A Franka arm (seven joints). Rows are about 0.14 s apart.
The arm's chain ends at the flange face. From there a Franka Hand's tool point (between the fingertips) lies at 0.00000 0.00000 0.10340 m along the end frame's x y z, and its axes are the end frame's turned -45 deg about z.
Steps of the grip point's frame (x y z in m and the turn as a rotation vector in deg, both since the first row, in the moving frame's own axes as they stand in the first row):
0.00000 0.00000 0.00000 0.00 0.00 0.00
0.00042 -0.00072 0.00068 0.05 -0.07 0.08
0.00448 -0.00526 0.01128 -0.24 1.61 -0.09
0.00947 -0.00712 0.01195 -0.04 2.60 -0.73
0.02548 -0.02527 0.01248 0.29 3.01 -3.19
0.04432 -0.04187 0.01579 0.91 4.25 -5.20
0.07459 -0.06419 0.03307 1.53 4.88 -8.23
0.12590 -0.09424 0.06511 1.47 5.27 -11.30
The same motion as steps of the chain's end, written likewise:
0.00000 0.00000 0.00000 0.00 0.00 0.00
-0.00006 -0.00083 0.00068 -0.01 -0.08 0.08
-0.00291 -0.00514 0.01132 0.97 1.31 -0.09
-0.00169 -0.00844 0.01206 1.81 1.87 -0.73
-0.00320 -0.03158 0.01262 2.33 1.92 -3.19
-0.00222 -0.05418 0.01609 3.65 2.36 -5.20
0.00369 -0.08969 0.03348 4.53 2.37 -8.23
0.01842 -0.14665 0.06558 4.77 2.69 -11.30

